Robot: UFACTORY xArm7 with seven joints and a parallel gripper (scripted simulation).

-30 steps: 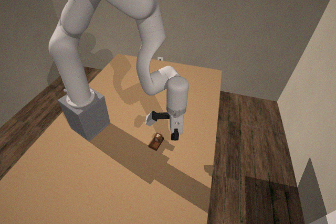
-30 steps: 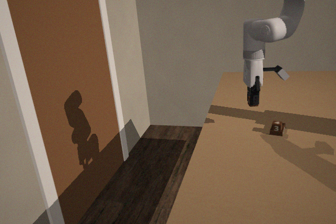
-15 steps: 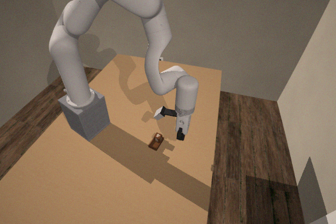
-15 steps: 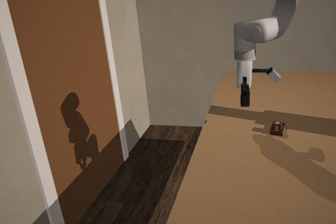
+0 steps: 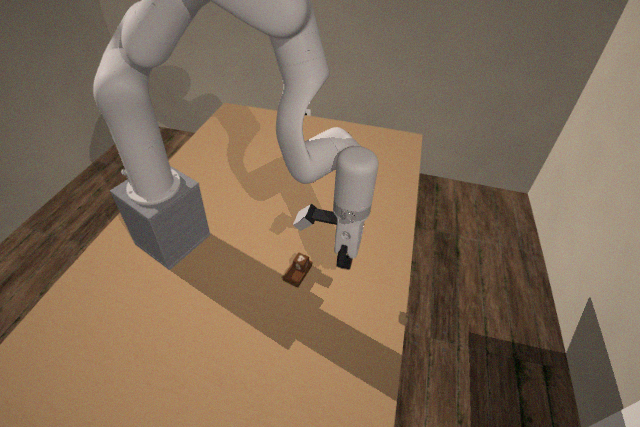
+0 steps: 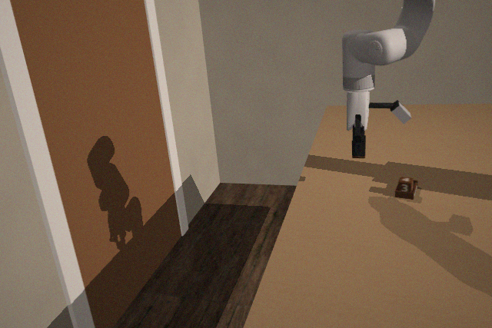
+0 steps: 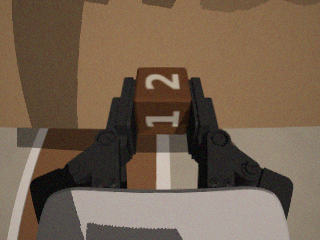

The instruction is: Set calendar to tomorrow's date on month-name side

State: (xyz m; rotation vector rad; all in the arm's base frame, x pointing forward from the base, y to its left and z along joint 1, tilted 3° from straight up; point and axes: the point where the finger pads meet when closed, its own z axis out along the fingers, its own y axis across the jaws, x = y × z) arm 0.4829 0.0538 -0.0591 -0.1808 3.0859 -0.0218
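Right now the brown calendar tray is 12 cm behind my hand, 1 cm to the right of it and 11 cm below it. The rest, counted from my hand: digit cube 1 cm below.
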